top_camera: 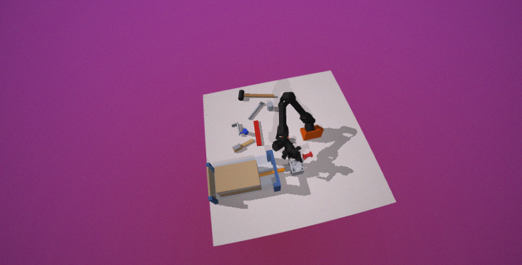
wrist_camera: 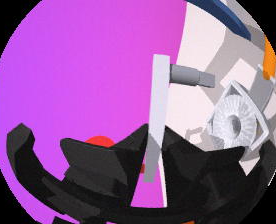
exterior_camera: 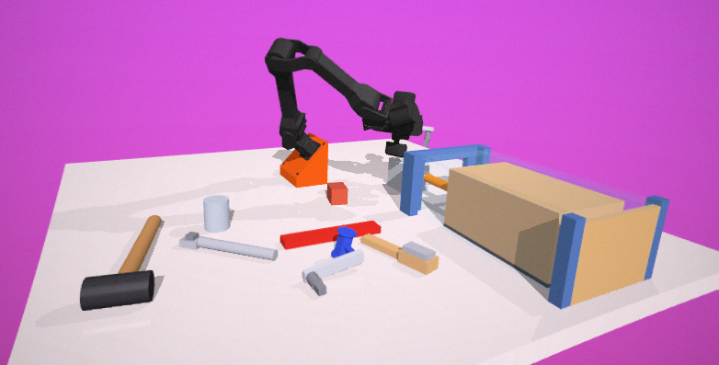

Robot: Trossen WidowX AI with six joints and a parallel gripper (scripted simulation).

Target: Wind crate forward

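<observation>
My gripper tip is now 4 cm past the red knob, 3 cm to the left of it and 4 cm below it. From my gripper tip the other things lie so: red-knobbed crank 1 cm to the right, 1 cm above; then rack 42 cm ahead, 3 cm to the right, 11 cm below; then grey winch 3 cm to the right, 16 cm below.
</observation>
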